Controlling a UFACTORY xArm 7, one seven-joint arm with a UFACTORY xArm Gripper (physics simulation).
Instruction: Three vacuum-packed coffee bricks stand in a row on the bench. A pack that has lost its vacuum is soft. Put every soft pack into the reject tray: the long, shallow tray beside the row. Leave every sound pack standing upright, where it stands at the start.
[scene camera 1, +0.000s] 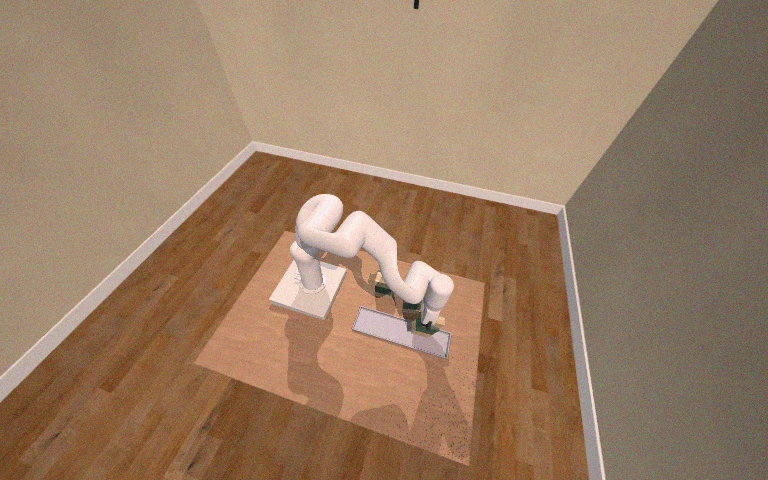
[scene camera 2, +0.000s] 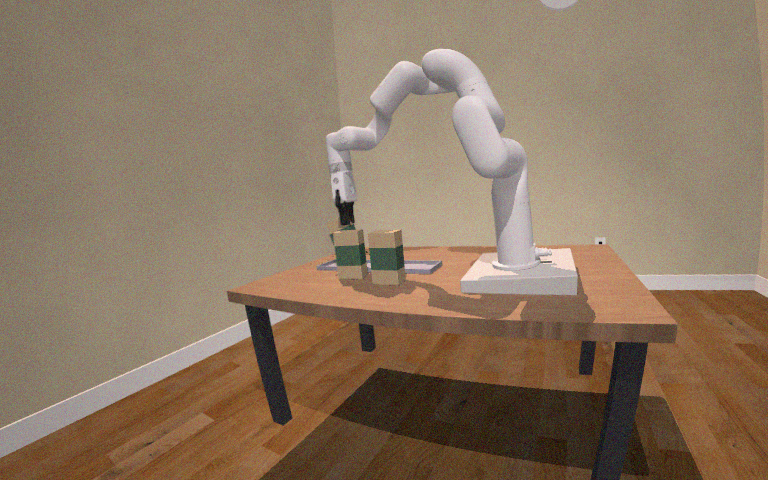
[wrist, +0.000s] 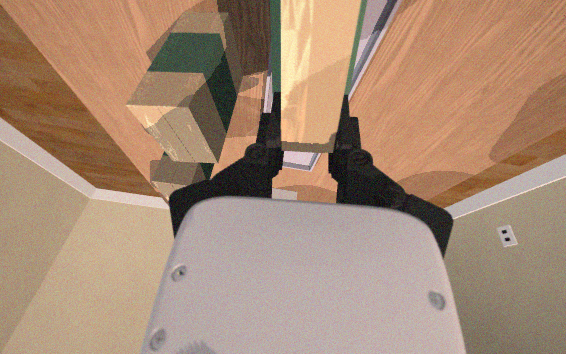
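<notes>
My gripper is shut on a coffee pack, tan with a green band. The pack is tilted and low over the right end of the tray in scene camera 1; whether it touches the tray cannot be told. The long, shallow reject tray lies beside the row. The middle pack stands upright, partly hidden by the arm in scene camera 1. Another pack stands upright nearer the robot base.
The white robot base stands on the wooden bench. The two standing packs are close to the tray's long side. The arm passes above them in scene camera 1. A wall socket is beyond the bench.
</notes>
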